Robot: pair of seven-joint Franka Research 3 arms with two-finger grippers.
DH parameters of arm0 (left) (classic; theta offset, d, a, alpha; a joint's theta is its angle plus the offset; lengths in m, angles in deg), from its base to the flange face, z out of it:
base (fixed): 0 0 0 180
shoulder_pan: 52.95 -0.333 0 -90
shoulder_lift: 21.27 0 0 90
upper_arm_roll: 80.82 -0.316 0.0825 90
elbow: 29.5 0 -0.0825 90
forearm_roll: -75.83 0.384 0 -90
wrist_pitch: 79.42 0 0.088 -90
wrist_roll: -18.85 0.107 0 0
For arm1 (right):
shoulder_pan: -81.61 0.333 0 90
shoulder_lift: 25.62 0 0 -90
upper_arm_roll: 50.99 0.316 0.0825 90
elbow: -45.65 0 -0.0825 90
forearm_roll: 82.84 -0.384 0 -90
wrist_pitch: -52.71 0 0.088 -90
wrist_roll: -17.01 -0.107 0 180
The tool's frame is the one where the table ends.
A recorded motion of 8 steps. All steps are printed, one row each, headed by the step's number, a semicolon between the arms.
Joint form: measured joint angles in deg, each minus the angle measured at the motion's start. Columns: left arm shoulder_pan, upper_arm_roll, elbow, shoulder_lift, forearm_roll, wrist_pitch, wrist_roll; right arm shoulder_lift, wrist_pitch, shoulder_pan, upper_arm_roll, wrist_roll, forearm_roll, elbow.
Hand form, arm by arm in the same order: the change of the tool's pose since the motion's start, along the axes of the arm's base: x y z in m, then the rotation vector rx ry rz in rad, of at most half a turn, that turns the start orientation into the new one. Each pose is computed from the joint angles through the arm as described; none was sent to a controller.
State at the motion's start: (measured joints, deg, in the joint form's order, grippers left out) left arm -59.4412 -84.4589 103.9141 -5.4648 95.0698 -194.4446 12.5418; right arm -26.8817 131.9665 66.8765 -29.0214 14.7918 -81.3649 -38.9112
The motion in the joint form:
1: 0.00 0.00 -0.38 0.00 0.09 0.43 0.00; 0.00 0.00 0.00 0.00 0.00 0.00 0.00
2: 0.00 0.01 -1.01 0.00 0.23 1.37 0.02; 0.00 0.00 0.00 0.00 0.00 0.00 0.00
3: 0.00 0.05 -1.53 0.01 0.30 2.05 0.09; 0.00 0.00 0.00 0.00 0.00 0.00 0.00
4: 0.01 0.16 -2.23 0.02 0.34 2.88 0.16; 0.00 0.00 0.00 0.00 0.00 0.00 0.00
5: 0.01 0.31 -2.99 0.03 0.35 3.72 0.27; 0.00 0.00 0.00 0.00 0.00 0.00 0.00
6: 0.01 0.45 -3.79 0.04 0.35 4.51 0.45; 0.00 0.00 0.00 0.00 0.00 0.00 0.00
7: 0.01 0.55 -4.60 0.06 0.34 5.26 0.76; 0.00 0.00 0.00 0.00 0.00 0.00 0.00
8: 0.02 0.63 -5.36 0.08 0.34 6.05 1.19; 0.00 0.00 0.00 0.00 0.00 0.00 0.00
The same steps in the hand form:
1: 0.0005 0.0005 0.0025 0.0024 0.0009 0.0015; 0.0000 0.0000 0.0000 0.0000 0.0000 0.0000
2: 0.0009 0.0014 0.0064 0.0062 0.0063 0.0046; 0.0000 0.0000 0.0000 0.0000 0.0000 0.0000
3: 0.0014 0.0018 0.0098 0.0088 0.0091 0.0058; 0.0000 0.0000 0.0000 0.0000 0.0000 0.0000
4: 0.0024 0.0017 0.0145 0.0117 0.0113 0.0066; 0.0000 0.0000 0.0000 0.0000 0.0000 0.0000
5: 0.0035 0.0013 0.0197 0.0143 0.0127 0.0066; 0.0000 0.0000 0.0000 0.0000 0.0000 0.0000
6: 0.0048 0.0010 0.0253 0.0168 0.0129 0.0055; 0.0000 0.0000 0.0000 0.0000 0.0000 0.0000
7: 0.0060 0.0009 0.0311 0.0187 0.0127 0.0028; 0.0000 0.0000 0.0000 0.0000 0.0000 0.0000
8: 0.0068 0.0010 0.0365 0.0203 0.0147 -0.0016; 0.0000 0.0000 0.0000 0.0000 0.0000 0.0000

